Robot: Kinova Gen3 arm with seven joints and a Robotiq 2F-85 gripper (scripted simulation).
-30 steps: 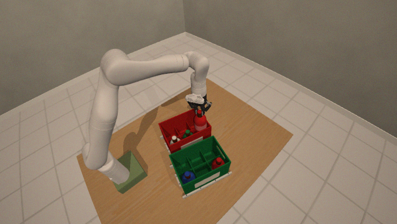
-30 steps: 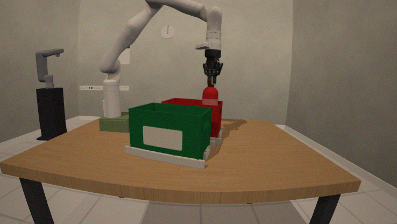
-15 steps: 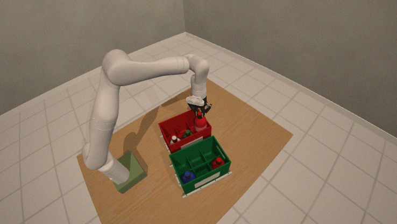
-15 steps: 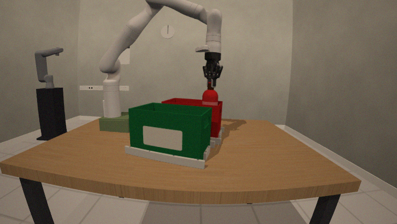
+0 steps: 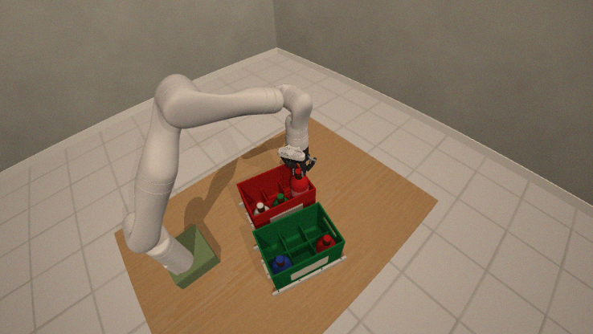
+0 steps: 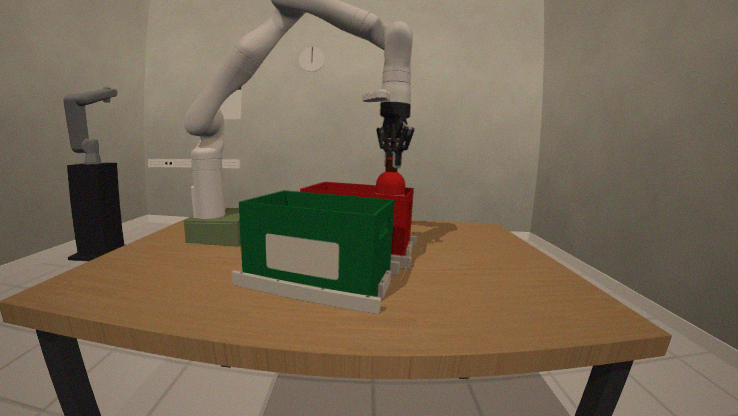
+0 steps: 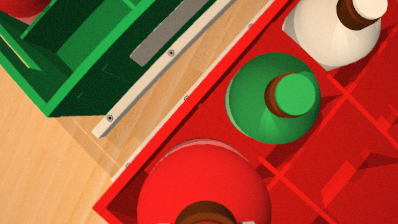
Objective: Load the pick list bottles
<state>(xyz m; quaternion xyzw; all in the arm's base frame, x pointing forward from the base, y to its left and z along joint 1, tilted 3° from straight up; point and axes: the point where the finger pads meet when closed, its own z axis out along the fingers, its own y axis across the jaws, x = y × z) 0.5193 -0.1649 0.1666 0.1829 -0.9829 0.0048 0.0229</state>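
My hand is 70 mm above the red-label bottle. From my hand the other things lie so: red crate 170 mm below, 70 mm to the left, 70 mm behind; green-label bottle 170 mm below, 80 mm behind, 30 mm to the left; white-labelled bottle 170 mm below, 170 mm behind, 60 mm to the left.
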